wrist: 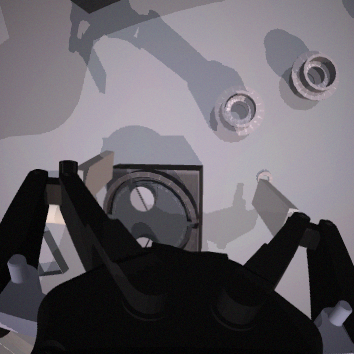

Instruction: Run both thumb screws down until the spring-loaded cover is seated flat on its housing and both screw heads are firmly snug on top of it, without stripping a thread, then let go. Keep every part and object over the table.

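Frame: origin at the arm's base, x ahead, y left, z up, level; metres.
Where they show: gripper, between the fingertips: (184,177).
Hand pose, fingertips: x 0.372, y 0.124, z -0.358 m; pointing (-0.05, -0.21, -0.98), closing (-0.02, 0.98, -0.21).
Note:
Things, the pixels of their top centre, and the offset from my fingertips. "pt": a spot on its surface instead. Level surfaces: height alone.
- housing, a spot on its surface: (196,175) pt 0.007 m ahead, 0.005 m left, 0.049 m down
- round grey cover, centre of its top: (146,220) 0.075 m ahead, 0.041 m right, 0.035 m down
- table, height of its surface: 0.089 m down
- small ring, centre of its top: (264,178) 0.002 m back, 0.090 m left, 0.087 m down
- dark angular frame, centre of its top: (39,256) 0.260 m ahead, 0.270 m right, 0.069 m down
The housing (196,175) is a dark square block in the middle of the wrist view, with a round grey cover (167,217) inside its ring. One thumb screw (142,198) shows as a pale slotted disc on the upper left of the cover. The other thumb screw (145,243) lies lower on it, partly hidden by the gripper body. How far the screws are down cannot be told from above. My gripper (184,177) is wide open and empty, above the housing, with its left finger near the housing's left side and its right finger out to the right.
Two round ribbed metal parts (238,112) (315,76) stand on the table (165,100) at the upper right. A small ring (264,175) lies beside the right fingertip. A dark angular frame (63,265) shows at the left behind the finger linkage. Shadows cross the table.

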